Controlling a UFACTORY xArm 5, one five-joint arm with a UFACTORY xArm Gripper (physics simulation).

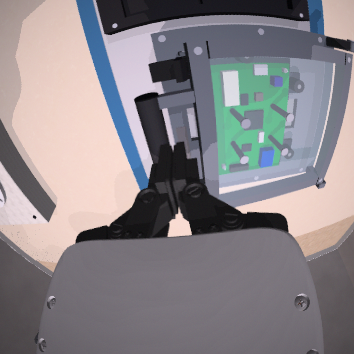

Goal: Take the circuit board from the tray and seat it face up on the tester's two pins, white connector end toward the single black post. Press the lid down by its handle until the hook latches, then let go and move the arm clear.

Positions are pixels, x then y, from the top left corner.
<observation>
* my gripper: 175,159
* lid: 266,110
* black latch: 176,68
</observation>
